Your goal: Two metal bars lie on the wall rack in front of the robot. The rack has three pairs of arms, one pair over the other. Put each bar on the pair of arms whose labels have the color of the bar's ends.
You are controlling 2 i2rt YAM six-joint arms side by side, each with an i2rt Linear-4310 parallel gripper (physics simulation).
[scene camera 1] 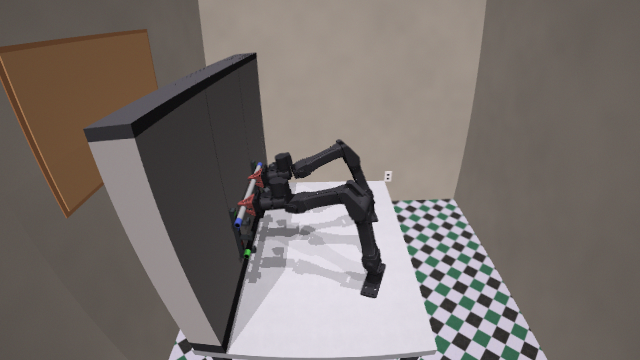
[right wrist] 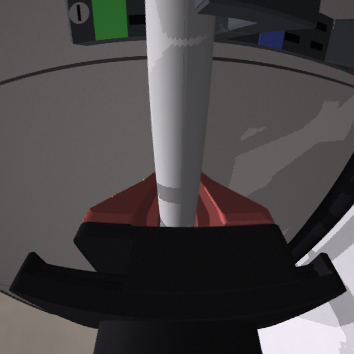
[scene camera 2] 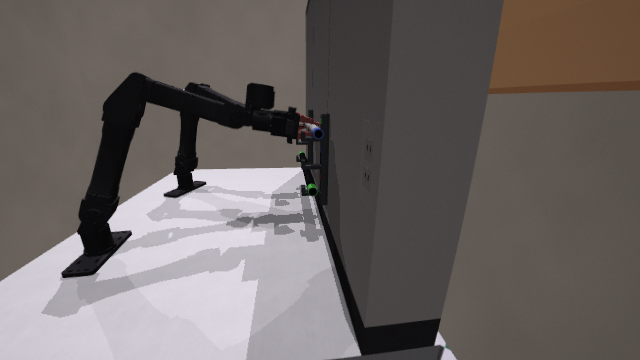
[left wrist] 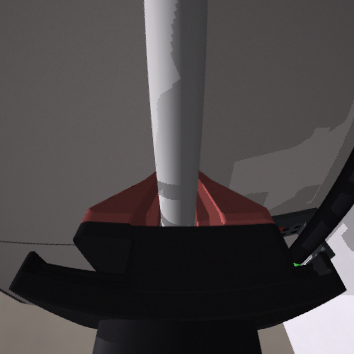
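Pixels of known places: left gripper, fingertip midpoint: (scene camera 1: pixel 238 206) (left wrist: pixel 177 175); right gripper, fingertip midpoint: (scene camera 1: pixel 248 180) (right wrist: pixel 177 174); left arm's base at its link origin: (scene camera 1: pixel 373 279) (scene camera 2: pixel 186 189); right arm's base at its link origin: (scene camera 2: pixel 101 252).
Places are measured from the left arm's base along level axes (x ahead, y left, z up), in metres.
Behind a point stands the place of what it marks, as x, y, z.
The silver bar with blue ends (scene camera 1: pixel 249 192) @(0.578, -0.018, 0.318) (scene camera 2: pixel 317 133) @(0.684, -0.283, 0.309) (left wrist: pixel 175 100) @(0.564, -0.001, 0.309) (right wrist: pixel 181 110) @(0.642, -0.202, 0.308) is level at the rack's top pair of arms, by the green label (right wrist: pixel 110 20) @(0.678, -0.225, 0.334); whether it still touches them is unclear. My left gripper (scene camera 1: pixel 246 204) @(0.576, 0.072, 0.304) (left wrist: pixel 177 175) @(0.576, 0.072, 0.304) and my right gripper (scene camera 1: pixel 257 177) @(0.658, -0.128, 0.303) (right wrist: pixel 177 174) @(0.658, -0.128, 0.303) are both shut on its silver middle part, side by side. The black bar with green ends (scene camera 1: pixel 247 253) @(0.487, 0.186, 0.168) (scene camera 2: pixel 312 189) @(0.671, -0.279, 0.163) (left wrist: pixel 327 215) @(0.527, 0.084, 0.168) lies on the lowest pair. The blue label (right wrist: pixel 271 39) @(0.676, -0.222, 0.259) marks the middle pair, where no bar shows. The rack's upright (scene camera 2: pixel 325 165) @(0.695, -0.237, 0.219) shows in scene camera 2.
The tall dark wall panel (scene camera 1: pixel 185 175) @(0.460, 0.394, 0.646) (scene camera 2: pixel 350 150) @(0.784, -0.444, 0.301) stands directly behind the rack. The white table (scene camera 1: pixel 325 310) @(0.141, 0.220, 0.000) (scene camera 2: pixel 200 300) @(0.512, -0.543, 0.000) lies below both arms. The arms run close beside each other at the rack. A brown board (scene camera 1: pixel 90 110) hangs on the room wall behind the panel.
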